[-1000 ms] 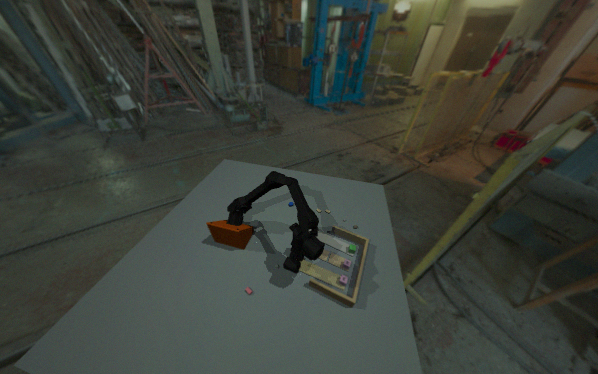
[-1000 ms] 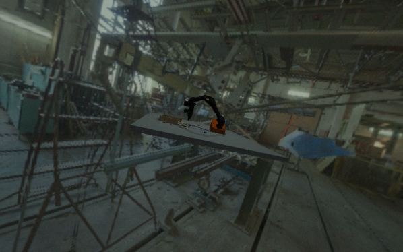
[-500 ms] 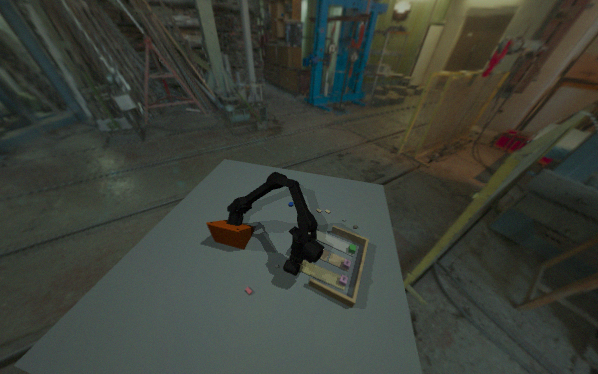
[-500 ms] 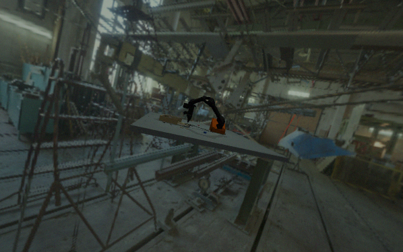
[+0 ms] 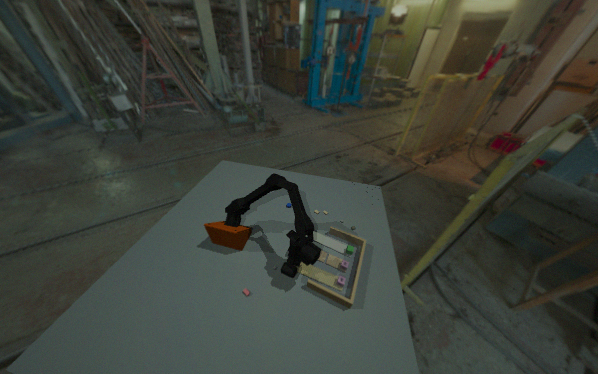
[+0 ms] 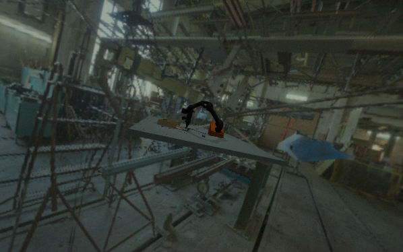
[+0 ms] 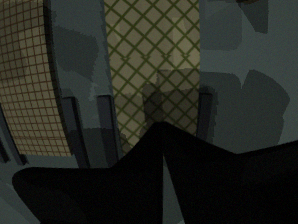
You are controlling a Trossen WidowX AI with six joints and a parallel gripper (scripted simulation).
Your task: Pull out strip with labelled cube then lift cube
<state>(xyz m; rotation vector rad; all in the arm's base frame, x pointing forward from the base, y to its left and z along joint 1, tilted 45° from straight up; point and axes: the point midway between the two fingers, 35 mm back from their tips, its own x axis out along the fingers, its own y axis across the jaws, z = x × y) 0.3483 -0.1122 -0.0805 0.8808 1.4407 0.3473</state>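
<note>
My gripper tip is 10 cm short of the mesh strip and 3 cm to the left of it. Also, from my gripper tip: blue piece: 8 cm behind, 38 cm to the left; then pink block: 19 cm behind, 14 cm to the right.
</note>
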